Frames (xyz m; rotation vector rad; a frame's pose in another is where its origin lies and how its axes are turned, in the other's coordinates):
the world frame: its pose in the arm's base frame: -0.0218 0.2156 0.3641 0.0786 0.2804 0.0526
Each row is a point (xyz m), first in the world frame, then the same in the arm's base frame.
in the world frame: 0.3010 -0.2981 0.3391
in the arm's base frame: 0.3736 -0.0861 0.5811
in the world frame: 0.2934 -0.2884 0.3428
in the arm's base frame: 0.3670 -0.0771 0.5875
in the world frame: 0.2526 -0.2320 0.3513
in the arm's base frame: 0.3279 -0.0242 0.6117
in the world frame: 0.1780 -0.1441 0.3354
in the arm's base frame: 0.2483 0.0598 0.6243
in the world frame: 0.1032 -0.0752 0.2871
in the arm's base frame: 0.1602 0.1271 0.6044
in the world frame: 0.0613 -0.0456 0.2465
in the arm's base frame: 0.1075 0.1568 0.5795
